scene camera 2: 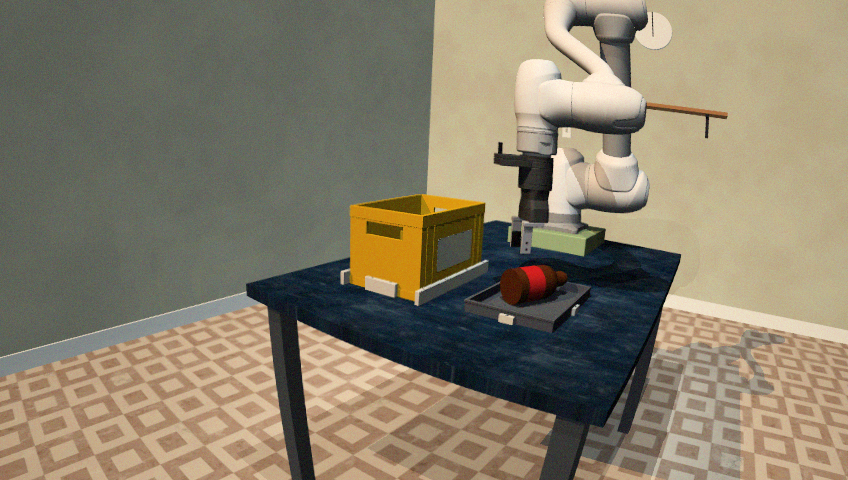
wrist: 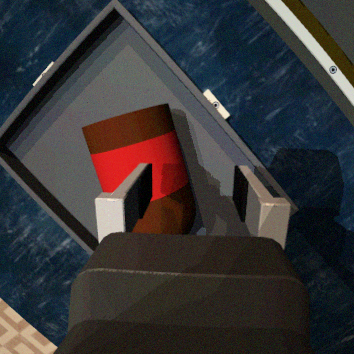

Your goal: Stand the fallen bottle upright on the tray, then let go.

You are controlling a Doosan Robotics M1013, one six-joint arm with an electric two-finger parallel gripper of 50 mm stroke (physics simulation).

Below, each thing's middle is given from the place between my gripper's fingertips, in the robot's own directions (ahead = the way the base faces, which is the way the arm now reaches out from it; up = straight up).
The brown bottle (scene camera 2: 519, 285) is 40 mm to the left of my hand and 60 mm below it. Round my hand: pale rail (scene camera 2: 443, 286) (20 mm ahead, 140 mm to the right, 90 mm below).
